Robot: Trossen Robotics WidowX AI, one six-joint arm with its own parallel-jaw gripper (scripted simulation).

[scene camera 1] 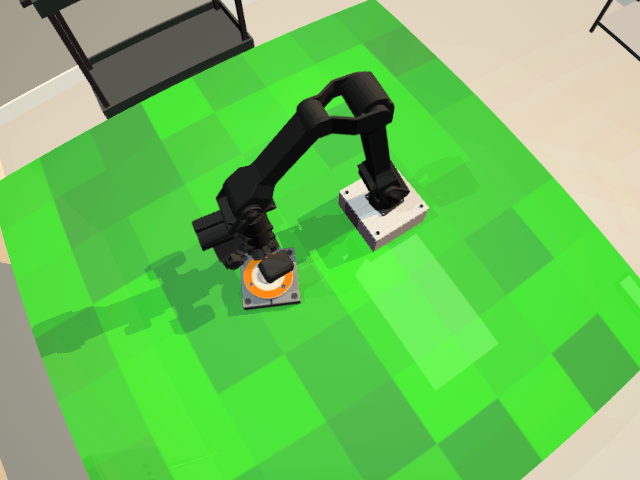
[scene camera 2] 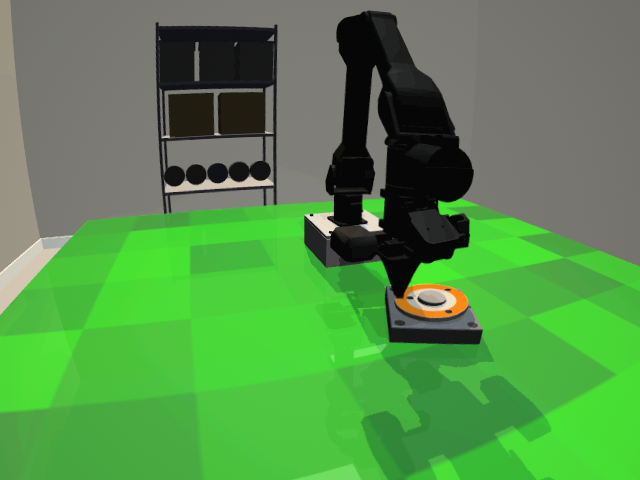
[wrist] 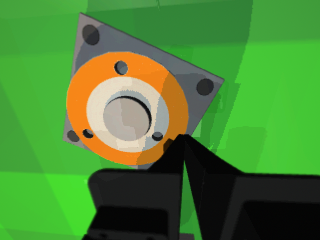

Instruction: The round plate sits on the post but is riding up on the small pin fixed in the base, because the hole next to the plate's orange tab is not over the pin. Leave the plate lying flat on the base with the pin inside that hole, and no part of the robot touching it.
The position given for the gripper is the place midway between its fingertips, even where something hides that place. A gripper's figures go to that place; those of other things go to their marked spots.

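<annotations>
Gripper (scene camera 1: 263,252): 96 cm from the lens. Base (scene camera 1: 292,297): 94 cm from the lens.
</annotations>
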